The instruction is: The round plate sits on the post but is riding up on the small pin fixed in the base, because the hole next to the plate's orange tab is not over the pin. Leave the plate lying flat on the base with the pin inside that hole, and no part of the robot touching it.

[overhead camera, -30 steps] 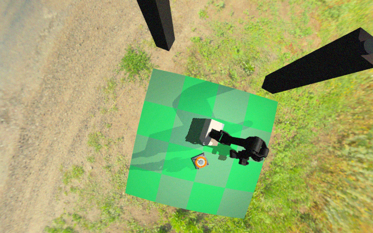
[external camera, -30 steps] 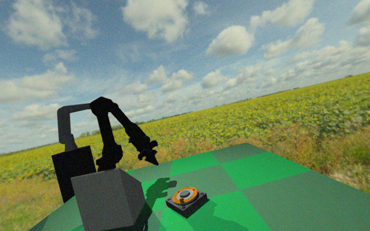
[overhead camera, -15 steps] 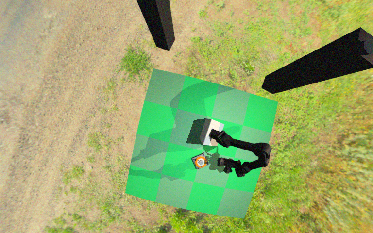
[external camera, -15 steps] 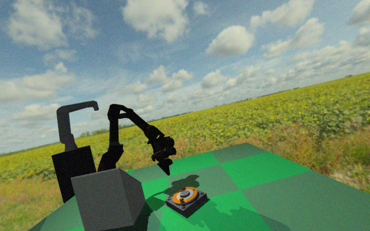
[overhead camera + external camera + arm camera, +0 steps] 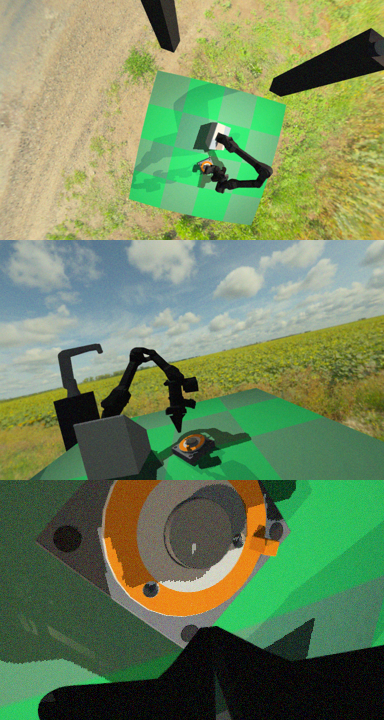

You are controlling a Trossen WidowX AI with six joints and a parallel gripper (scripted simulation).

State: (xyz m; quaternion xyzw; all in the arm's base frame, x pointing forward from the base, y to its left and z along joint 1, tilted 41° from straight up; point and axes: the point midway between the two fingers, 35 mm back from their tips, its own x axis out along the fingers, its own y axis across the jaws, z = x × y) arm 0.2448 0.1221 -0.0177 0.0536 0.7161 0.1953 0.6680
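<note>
Right now my gripper tip is 40 mm short of the round plate, 40 mm above it and 30 mm to the left of it. From my gripper tip the other things lie so: square grey base 50 mm below, 40 mm ahead, 10 mm to the right.
</note>
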